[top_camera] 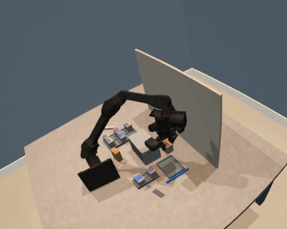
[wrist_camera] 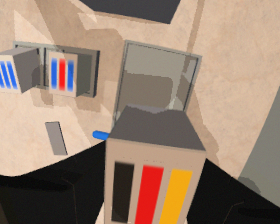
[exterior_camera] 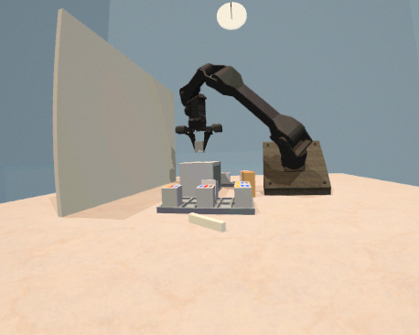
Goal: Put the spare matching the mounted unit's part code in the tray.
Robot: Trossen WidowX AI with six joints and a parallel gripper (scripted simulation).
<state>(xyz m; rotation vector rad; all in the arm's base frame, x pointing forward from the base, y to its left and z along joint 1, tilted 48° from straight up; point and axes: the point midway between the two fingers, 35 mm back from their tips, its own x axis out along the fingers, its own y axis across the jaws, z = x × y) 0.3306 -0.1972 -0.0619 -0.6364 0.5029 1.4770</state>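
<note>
Right now the grey tray is 14 cm below my gripper tip. Also, from my gripper tip: grey mounted unit (5 cm behind, 18 cm to the left, 9 cm below); rack (14 cm behind, 1 cm to the left, 14 cm below); grey spare block (2 cm above).
</note>
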